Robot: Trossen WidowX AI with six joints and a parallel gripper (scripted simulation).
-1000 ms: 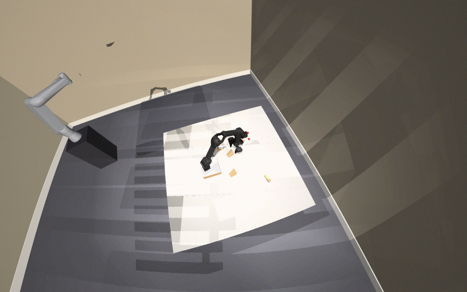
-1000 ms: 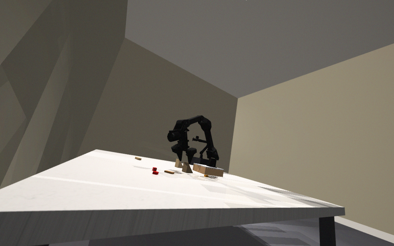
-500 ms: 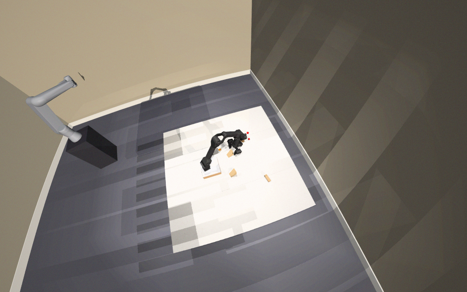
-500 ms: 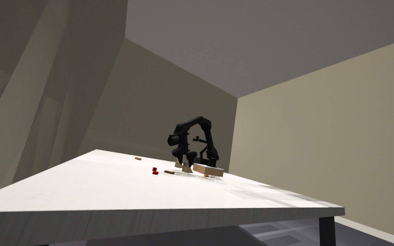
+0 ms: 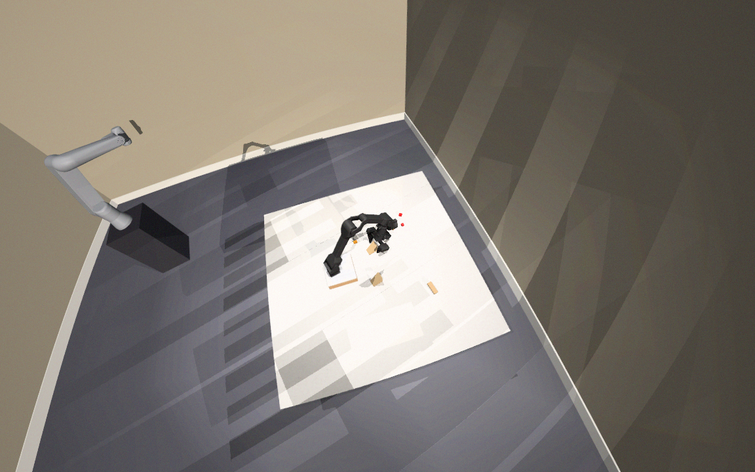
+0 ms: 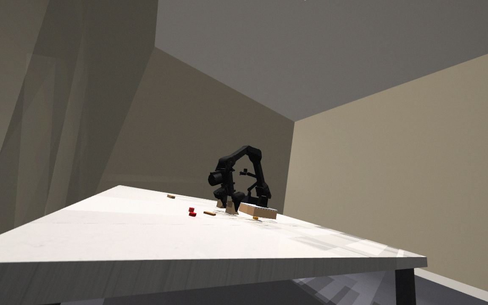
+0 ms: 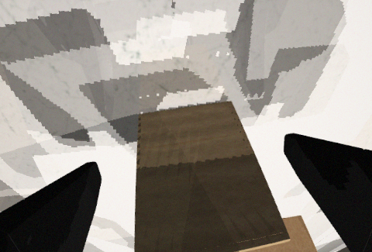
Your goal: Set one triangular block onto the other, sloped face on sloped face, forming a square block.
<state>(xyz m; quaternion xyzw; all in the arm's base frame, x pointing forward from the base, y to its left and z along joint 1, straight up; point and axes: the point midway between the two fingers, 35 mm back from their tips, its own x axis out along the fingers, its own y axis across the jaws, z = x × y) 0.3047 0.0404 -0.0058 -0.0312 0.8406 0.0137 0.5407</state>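
Now: the orange bit 90 mm behind my gripper tip, 110 mm to the left of it and 10 mm below it.
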